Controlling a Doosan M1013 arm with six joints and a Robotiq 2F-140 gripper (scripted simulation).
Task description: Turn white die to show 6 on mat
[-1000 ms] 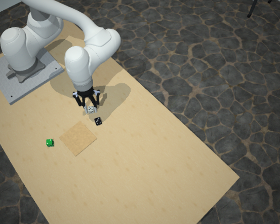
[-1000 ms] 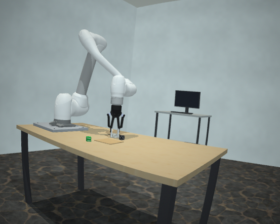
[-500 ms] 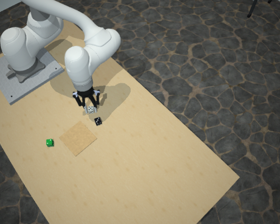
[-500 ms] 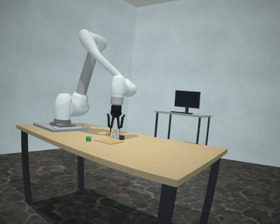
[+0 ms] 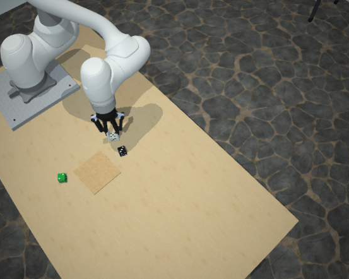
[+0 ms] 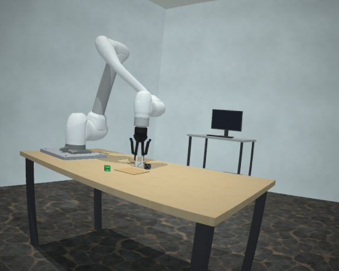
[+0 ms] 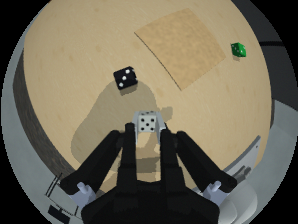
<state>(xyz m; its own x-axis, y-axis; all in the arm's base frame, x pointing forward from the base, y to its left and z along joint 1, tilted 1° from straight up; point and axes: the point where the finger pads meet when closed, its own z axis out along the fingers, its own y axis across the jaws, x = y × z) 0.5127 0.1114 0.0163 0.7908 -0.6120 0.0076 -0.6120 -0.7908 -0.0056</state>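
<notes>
The tan mat is 15 cm to the right of my hand, 8 cm ahead of it and 3 cm below it. The rest, counted from my hand: green die 27 cm to the right, 2 cm below, 1 cm ahead; then white die 2 cm below; then black die 8 cm ahead, 2 cm to the right, 2 cm below.
</notes>
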